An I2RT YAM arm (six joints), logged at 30 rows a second.
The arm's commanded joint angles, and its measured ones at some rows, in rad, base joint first. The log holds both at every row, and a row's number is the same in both.
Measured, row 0:
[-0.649, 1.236, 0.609, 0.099, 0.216, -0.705]
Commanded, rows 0 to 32:
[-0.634, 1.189, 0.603, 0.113, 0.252, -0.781]
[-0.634, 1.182, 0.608, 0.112, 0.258, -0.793]
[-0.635, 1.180, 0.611, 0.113, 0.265, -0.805]
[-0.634, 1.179, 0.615, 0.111, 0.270, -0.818]
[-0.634, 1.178, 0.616, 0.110, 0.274, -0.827]
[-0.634, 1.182, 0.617, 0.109, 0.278, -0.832]
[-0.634, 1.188, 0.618, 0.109, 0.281, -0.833]
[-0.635, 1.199, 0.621, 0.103, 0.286, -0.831]
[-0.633, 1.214, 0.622, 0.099, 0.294, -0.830]
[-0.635, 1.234, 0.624, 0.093, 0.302, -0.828]
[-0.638, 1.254, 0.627, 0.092, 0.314, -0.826]
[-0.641, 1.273, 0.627, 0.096, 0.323, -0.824]
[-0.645, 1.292, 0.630, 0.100, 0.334, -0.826]
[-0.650, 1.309, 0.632, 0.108, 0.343, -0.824]
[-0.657, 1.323, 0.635, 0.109, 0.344, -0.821]
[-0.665, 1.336, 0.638, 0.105, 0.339, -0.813]
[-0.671, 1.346, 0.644, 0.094, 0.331, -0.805]
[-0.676, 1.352, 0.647, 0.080, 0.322, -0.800]
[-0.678, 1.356, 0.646, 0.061, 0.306, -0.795]
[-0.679, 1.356, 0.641, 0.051, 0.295, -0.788]
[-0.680, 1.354, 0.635, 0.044, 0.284, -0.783]
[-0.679, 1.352, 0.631, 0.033, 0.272, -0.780]
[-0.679, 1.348, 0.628, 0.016, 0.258, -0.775]
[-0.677, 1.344, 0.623, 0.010, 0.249, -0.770]
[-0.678, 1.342, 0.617, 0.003, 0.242, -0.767]
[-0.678, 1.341, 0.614, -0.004, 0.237, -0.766]
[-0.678, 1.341, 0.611, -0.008, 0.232, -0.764]
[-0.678, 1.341, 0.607, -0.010, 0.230, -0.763]
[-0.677, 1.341, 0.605, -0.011, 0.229, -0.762]
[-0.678, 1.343, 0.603, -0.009, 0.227, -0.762]
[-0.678, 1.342, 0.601, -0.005, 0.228, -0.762]
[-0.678, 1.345, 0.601, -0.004, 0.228, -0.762]
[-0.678, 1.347, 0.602, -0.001, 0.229, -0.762]
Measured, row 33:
[-0.670, 1.319, 0.643, 0.133, 0.288, -0.793]
